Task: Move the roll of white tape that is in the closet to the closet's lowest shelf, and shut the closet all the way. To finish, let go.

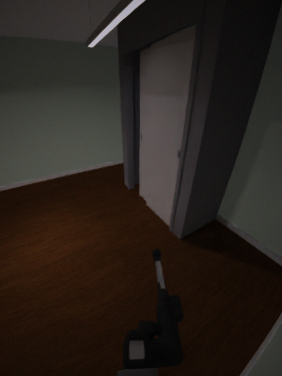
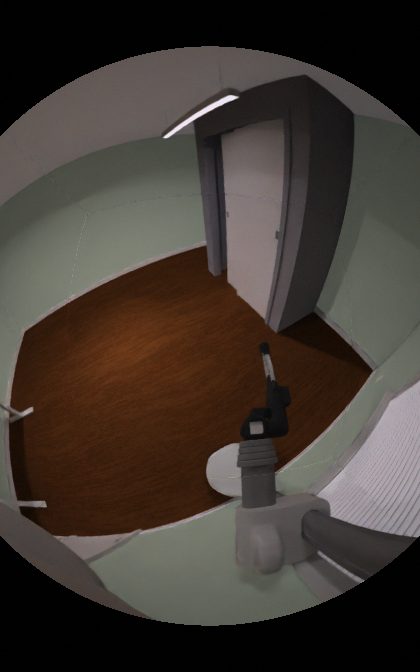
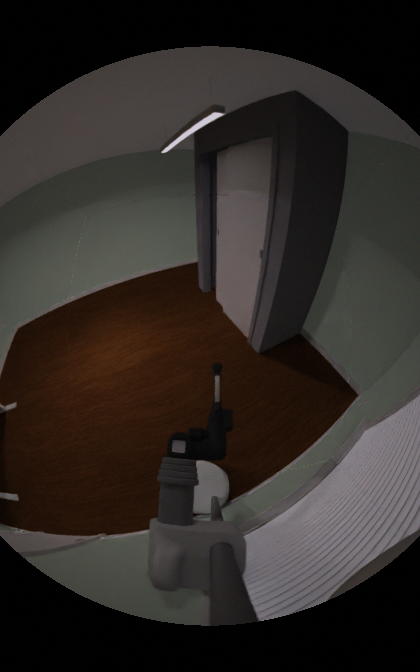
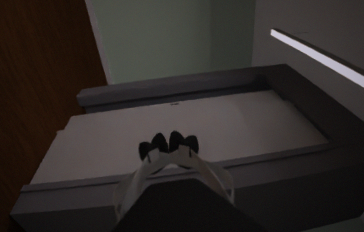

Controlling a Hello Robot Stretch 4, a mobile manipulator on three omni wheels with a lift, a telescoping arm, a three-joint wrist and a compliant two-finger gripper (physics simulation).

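Frame: origin at the robot's base, x ahead, y left, z up, level; metres.
Seen in the pictures: gripper, between the fingertips: (image 1: 156, 250) (image 4: 168, 144).
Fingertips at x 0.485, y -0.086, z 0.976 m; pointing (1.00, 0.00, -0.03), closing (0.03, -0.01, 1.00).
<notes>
A point is followed by its place in that frame.
The closet (image 1: 225, 110) {x 1.453, y -0.784, z 1.445 m} (image 2: 325, 200) (image 3: 315, 215) (image 4: 285, 175) {x 1.356, y -0.553, z 1.571 m} is a tall dark grey box with pale sliding doors (image 1: 162, 115) {x 1.837, y -0.312, z 1.350 m} (image 2: 252, 200) (image 3: 242, 210) (image 4: 220, 125) {x 1.865, y -0.297, z 1.331 m}. The door panels overlap toward the right side of the opening, and a narrow dark strip shows beside the left post. Two small handles show on the panels. The roll of white tape and the shelves do not show. My gripper (image 1: 157, 255) {x 0.485, y -0.086, z 0.976 m} (image 2: 264, 349) (image 3: 217, 369) (image 4: 168, 144) {x 0.485, y -0.086, z 0.976 m} is shut, its black fingertips close together with no object between them. It stands apart from the closet, in front of it.
Brown floor (image 1: 65, 255) {x 1.146, y 0.810, z -0.027 m} (image 2: 130, 365) lies left of and before the closet. Green walls (image 1: 55, 110) {x 3.234, y 1.468, z 1.325 m} stand behind and to the right. A white round object (image 2: 222, 470) (image 3: 212, 487) is below my arm. White legs (image 2: 30, 504) show at far left. A ceiling lamp (image 1: 115, 24) {x 1.696, y 0.131, z 2.050 m} hangs near the closet's top.
</notes>
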